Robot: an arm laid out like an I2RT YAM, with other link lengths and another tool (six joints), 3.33 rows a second.
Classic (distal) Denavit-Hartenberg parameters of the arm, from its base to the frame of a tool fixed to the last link. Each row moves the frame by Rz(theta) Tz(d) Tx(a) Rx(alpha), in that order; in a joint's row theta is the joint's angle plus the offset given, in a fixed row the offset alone. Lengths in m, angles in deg.
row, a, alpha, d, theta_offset
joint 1, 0.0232, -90, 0.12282, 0
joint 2, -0.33, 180, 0, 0
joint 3, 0.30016, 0, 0, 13.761
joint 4, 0.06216, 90, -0.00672, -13.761
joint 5, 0, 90, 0.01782, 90
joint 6, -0.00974, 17.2, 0.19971, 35.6
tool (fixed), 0, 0, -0.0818, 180
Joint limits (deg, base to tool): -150..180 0..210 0..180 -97..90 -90..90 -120..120
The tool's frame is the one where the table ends.
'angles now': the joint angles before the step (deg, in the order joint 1, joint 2, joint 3, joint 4, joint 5, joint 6). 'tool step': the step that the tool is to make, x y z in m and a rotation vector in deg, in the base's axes. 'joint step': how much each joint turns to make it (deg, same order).
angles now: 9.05, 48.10, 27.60, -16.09, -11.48, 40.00
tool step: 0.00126, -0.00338, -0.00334, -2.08, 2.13, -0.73
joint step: -0.13, 1.27, 1.06, -2.41, 1.53, -1.01
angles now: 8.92, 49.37, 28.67, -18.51, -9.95, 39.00
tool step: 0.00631, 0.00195, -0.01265, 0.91, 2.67, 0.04
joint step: -0.29, 3.38, -0.60, 1.62, -1.10, 0.80
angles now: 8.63, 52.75, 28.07, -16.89, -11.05, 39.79
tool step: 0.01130, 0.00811, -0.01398, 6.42, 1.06, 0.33
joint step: -0.76, 4.43, -2.48, 7.79, -5.10, 4.30
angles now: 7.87, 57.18, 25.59, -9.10, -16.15, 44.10
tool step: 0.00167, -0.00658, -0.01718, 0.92, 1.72, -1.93
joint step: -1.79, 1.93, -2.34, 2.95, -0.64, 0.98
